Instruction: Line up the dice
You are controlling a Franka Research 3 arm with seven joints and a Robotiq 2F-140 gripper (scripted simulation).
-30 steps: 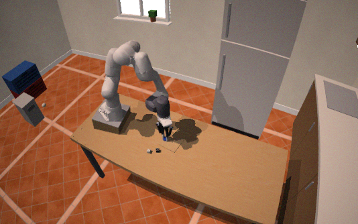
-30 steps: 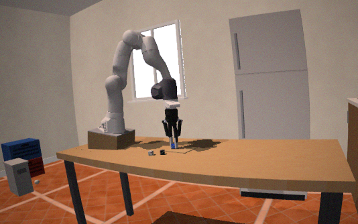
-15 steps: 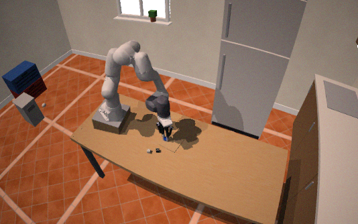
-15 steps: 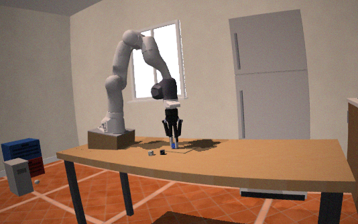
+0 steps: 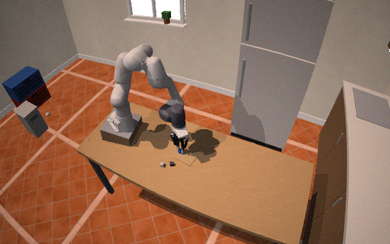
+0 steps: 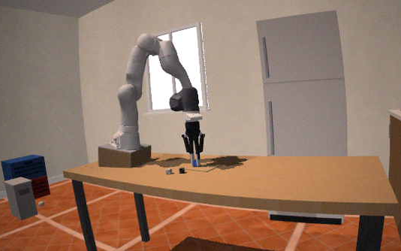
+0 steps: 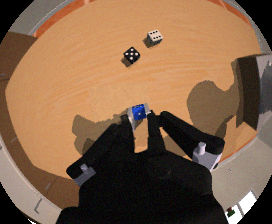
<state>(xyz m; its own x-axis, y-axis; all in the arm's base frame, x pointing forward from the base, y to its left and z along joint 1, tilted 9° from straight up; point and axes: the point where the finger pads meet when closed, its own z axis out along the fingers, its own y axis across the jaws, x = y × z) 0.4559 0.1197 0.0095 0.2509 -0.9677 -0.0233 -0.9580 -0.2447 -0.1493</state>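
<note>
My hand is 2 cm above the blue die. The rest, counted from my hand: wood-coloured mat 5 cm ahead, 1 cm to the left, 4 cm below.
</note>
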